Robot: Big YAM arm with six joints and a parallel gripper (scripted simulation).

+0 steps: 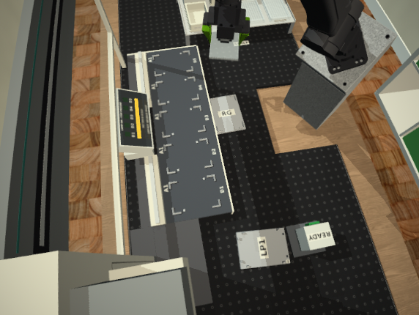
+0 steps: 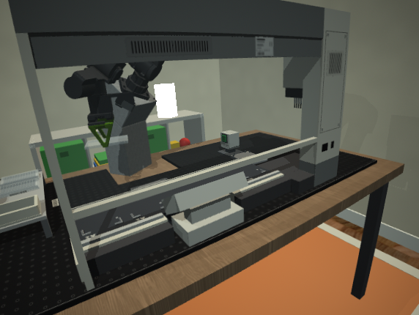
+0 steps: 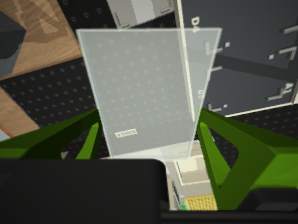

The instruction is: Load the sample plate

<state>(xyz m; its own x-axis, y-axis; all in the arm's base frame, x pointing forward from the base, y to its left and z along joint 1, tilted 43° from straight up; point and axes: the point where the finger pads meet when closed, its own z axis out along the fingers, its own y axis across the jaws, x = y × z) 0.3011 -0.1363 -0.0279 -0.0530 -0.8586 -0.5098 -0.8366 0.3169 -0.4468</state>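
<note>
Now: the regrip nest RG 2 cm behind my hand, 13 cm to the left of it and 20 cm below it. From my hand the other things lie so: clear plate lid (right at my hand); then cream reservoir (10 cm ahead, 27 cm to the right, 14 cm below); then shelf label (8 cm behind, 21 cm to the right, 21 cm below).
</note>
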